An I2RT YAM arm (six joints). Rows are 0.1 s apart.
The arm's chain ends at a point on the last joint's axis. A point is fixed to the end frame.
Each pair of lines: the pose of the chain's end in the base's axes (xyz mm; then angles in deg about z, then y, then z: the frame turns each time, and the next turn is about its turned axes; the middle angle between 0 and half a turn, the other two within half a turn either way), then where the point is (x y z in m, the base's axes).
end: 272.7, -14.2, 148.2, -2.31, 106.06, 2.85
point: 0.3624 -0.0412 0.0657
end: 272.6, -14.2, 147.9, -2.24, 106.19, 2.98
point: 0.3621 -0.0409 0.0651
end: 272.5, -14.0, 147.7, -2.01, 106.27, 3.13
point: 0.3620 -0.0402 0.0647
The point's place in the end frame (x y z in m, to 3 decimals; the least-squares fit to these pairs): 0.053 -0.026 0.110
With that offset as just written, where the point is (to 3 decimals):
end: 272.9, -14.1, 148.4, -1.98, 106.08, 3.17
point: 0.363 -0.040 0.066
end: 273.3, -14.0, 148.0, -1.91, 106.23, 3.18
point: 0.363 -0.040 0.065
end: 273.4, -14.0, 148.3, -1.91, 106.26, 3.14
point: 0.363 -0.040 0.065
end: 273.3, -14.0, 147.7, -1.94, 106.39, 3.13
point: 0.363 -0.040 0.065
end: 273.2, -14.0, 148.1, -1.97, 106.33, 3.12
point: 0.363 -0.040 0.065
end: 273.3, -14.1, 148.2, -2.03, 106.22, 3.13
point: 0.363 -0.040 0.065
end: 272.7, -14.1, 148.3, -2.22, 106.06, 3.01
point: 0.362 -0.041 0.066
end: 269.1, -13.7, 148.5, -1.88, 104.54, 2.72
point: 0.361 -0.040 0.068
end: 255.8, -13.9, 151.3, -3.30, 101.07, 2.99
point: 0.352 -0.043 0.077
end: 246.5, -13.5, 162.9, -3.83, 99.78, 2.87
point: 0.344 -0.043 0.091
